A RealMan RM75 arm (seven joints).
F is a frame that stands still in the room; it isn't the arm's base.
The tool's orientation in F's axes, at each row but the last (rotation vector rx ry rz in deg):
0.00, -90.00, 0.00
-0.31, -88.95, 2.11
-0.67, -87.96, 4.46
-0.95, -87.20, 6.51
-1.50, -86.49, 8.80
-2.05, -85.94, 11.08
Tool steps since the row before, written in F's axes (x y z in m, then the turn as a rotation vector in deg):
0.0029, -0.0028, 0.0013, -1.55, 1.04, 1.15
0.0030, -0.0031, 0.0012, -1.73, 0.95, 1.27
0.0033, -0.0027, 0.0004, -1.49, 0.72, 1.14
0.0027, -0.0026, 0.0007, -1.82, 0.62, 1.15
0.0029, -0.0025, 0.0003, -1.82, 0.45, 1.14
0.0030, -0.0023, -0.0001, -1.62, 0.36, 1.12
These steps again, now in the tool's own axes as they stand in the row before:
0.0013, -0.0028, -0.0029, 1.15, 1.04, 1.55
0.0012, -0.0032, -0.0029, 1.26, 0.95, 1.73
0.0004, -0.0029, -0.0032, 1.13, 0.72, 1.50
0.0006, -0.0028, -0.0025, 1.12, 0.64, 1.83
0.0002, -0.0028, -0.0027, 1.09, 0.47, 1.85
-0.0003, -0.0026, -0.0028, 1.06, 0.37, 1.66

